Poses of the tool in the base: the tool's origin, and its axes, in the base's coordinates. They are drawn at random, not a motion.
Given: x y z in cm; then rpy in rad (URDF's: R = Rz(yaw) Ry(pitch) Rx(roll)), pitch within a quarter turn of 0, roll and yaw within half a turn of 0.
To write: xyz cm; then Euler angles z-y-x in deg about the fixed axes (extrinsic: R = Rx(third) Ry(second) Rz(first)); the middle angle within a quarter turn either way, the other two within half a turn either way. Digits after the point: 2 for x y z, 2 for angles.
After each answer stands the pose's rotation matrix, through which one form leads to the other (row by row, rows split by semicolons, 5 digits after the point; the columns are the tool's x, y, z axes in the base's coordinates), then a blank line. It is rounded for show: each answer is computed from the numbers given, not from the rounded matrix.
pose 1, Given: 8.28, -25.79, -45.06, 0.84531, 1.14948, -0.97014
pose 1, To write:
8.28, -25.79, -45.06, -76.09, -15.96, 73.61
0.23114 0.93324 -0.27501; -0.33738 -0.18825 -0.92236; -0.91255 0.30598 0.27135

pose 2, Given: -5.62, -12.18, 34.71, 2.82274, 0.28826, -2.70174
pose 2, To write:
-5.62, -12.18, 34.71, 150.79, 6.36, -156.36
-0.86748 -0.48498 0.11078; -0.40824 0.82126 0.39859; -0.28428 0.30054 -0.91042

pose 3, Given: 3.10, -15.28, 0.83, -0.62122, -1.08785, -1.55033
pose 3, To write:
3.10, -15.28, 0.83, -89.34, 34.55, -62.71
0.00950 0.82355 0.56717; -0.46429 -0.49871 0.73193; 0.88563 -0.27029 0.37763

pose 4, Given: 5.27, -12.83, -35.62, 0.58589, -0.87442, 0.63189
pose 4, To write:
5.27, -12.83, -35.62, 58.19, -10.91, 57.02
0.51759 -0.83445 -0.18919; 0.37888 0.42177 -0.82375; 0.76717 0.35468 0.53446

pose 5, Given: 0.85, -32.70, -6.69, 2.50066, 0.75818, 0.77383
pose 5, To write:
0.85, -32.70, -6.69, -58.70, 1.36, 125.60
0.51933 0.85425 0.02369; 0.50745 -0.28595 -0.81285; -0.68760 0.43416 -0.58199

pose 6, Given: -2.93, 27.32, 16.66, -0.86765, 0.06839, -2.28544
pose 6, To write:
-2.93, 27.32, 16.66, -141.37, 33.18, 39.58
-0.65382 0.52257 0.54721; -0.75356 -0.38439 -0.53328; -0.06834 -0.76103 0.64511

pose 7, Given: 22.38, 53.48, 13.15, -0.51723, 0.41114, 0.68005
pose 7, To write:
22.38, 53.48, 13.15, 44.49, -2.34, -37.12
0.71275 -0.70023 -0.04084; 0.57643 0.55156 0.60292; -0.39965 -0.45327 0.79676

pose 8, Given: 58.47, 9.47, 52.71, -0.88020, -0.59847, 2.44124
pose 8, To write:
58.47, 9.47, 52.71, 130.39, -12.85, 57.33
-0.63172 -0.74260 -0.22242; 0.53247 -0.20716 -0.82070; 0.56338 -0.63689 0.52629

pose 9, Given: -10.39, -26.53, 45.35, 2.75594, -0.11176, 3.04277
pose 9, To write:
-10.39, -26.53, 45.35, -172.33, -3.77, -157.33
-0.98891 0.13316 -0.06572; 0.09805 0.91789 0.38452; 0.11153 0.37382 -0.92077

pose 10, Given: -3.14, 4.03, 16.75, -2.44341, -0.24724, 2.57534
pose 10, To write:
-3.14, 4.03, 16.75, -161.22, -30.20, 149.25
-0.81826 0.27818 -0.50306; 0.52016 0.73085 -0.44192; 0.24473 -0.62328 -0.74272

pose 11, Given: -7.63, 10.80, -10.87, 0.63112, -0.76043, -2.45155
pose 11, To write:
-7.63, 10.80, -10.87, -124.03, 3.07, -54.14
-0.55878 0.82759 0.05355; -0.46122 -0.36378 0.80929; 0.68923 0.42751 0.58497

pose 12, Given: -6.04, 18.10, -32.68, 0.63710, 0.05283, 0.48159
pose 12, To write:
-6.04, 18.10, -32.68, 21.27, 18.25, 32.31
0.88502 -0.34448 0.31315; 0.46254 0.72695 -0.50755; -0.05281 0.59404 0.80270

